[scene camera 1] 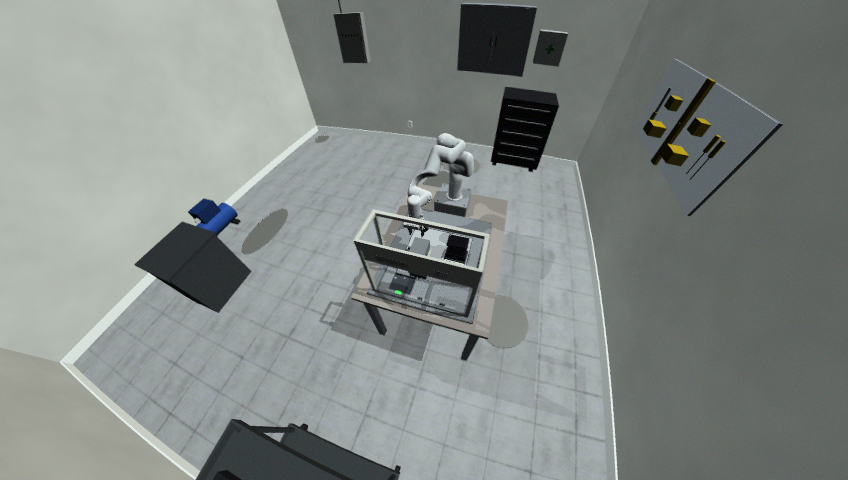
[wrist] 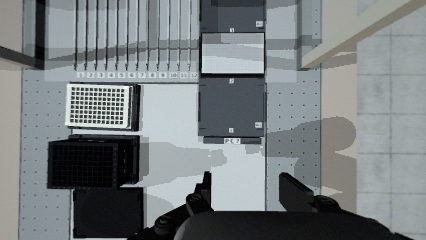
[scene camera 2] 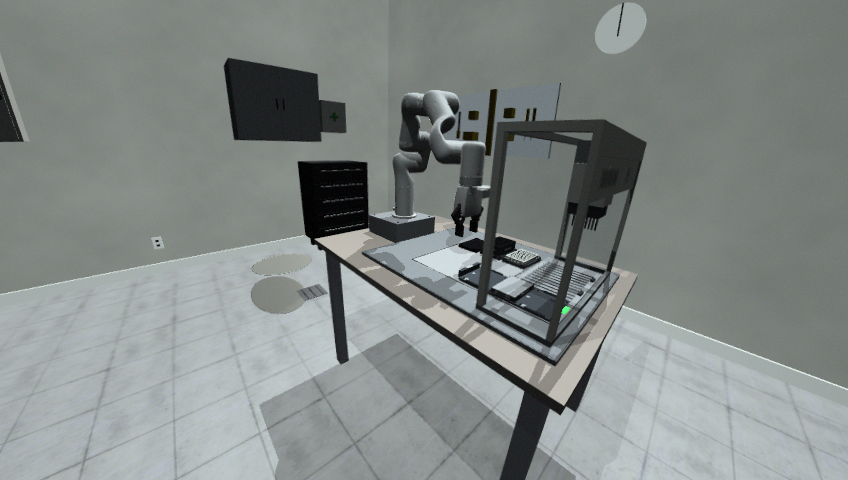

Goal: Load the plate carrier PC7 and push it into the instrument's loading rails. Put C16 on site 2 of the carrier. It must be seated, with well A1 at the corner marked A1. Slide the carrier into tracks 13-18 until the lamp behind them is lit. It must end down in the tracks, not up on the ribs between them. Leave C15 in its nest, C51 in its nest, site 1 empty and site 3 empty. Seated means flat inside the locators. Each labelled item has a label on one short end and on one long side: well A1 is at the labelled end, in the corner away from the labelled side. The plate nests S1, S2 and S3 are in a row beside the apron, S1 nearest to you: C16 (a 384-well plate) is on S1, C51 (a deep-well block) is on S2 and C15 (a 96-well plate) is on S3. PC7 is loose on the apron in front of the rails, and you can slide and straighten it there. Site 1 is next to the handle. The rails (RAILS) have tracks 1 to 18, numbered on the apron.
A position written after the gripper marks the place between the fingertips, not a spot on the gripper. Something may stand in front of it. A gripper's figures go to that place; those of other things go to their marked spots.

Labels:
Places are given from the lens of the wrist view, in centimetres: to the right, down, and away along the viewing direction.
gripper (wrist: pixel 244 185): 3, 7, 14
plate nest S1 (wrist: pixel 96 207): -24, 18, 28

